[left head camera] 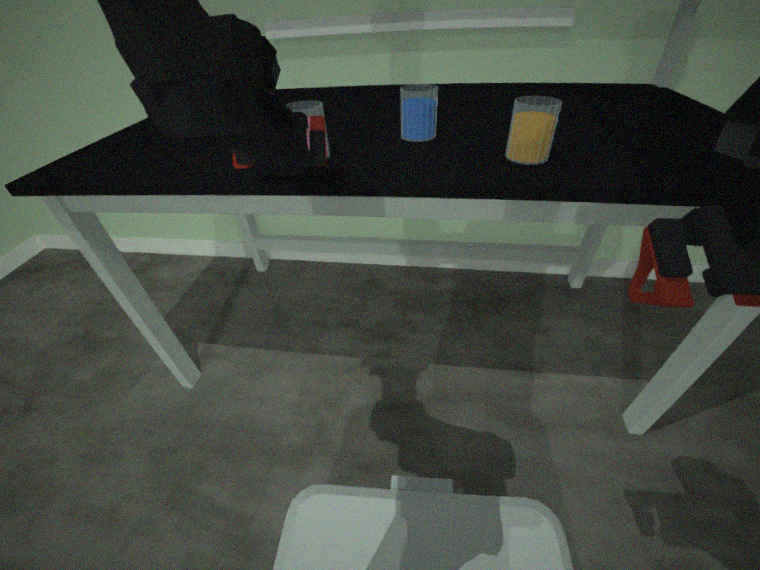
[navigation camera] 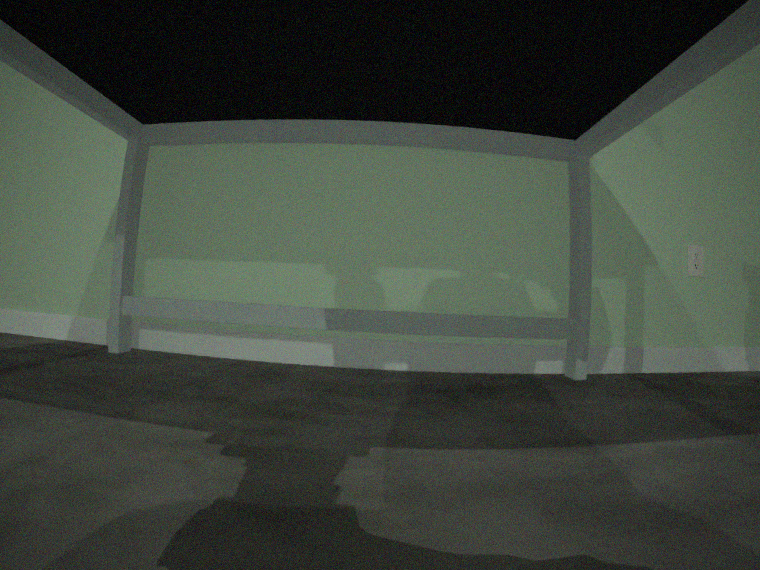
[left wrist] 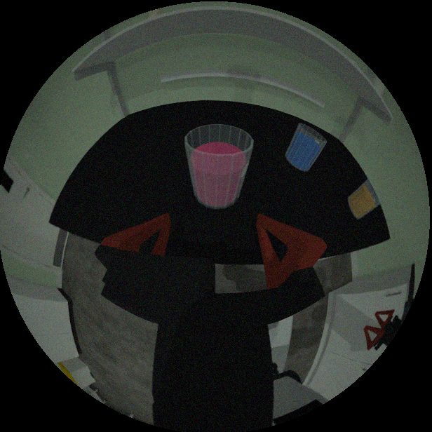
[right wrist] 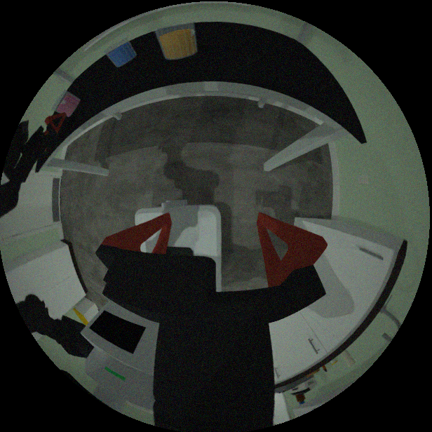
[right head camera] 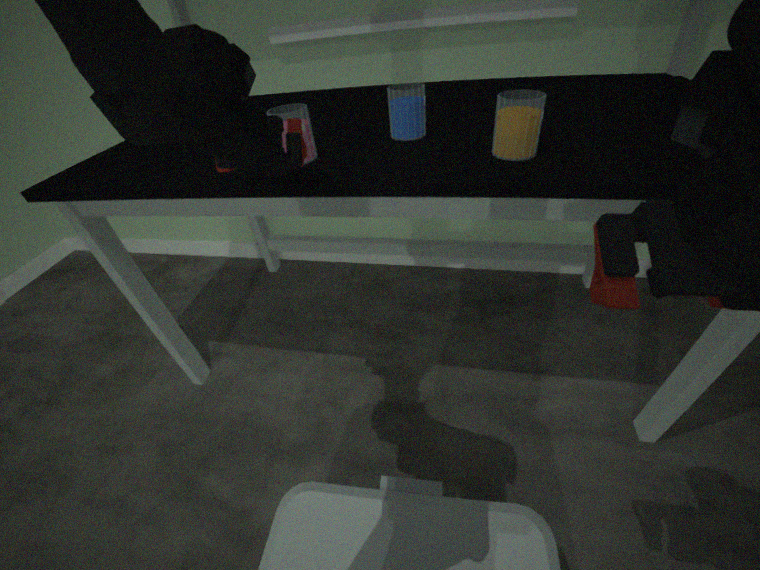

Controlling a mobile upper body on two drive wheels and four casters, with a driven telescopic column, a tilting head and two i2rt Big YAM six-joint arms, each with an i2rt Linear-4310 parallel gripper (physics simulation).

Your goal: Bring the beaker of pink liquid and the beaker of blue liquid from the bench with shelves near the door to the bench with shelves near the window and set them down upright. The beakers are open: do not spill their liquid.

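Observation:
The beaker of pink liquid stands upright on the black-topped bench, at the left of the head views, partly hidden by my left gripper in the left head view. My left gripper is open; in the left wrist view the beaker stands just beyond its fingertips, with nothing between them. The beaker of blue liquid stands upright near the middle of the bench. My right gripper is open and empty, low in front of the bench's right end.
A beaker of orange liquid stands right of the blue one. A shelf hangs above the bench. White cabinets stand at the right in the right wrist view. Bench legs reach the floor.

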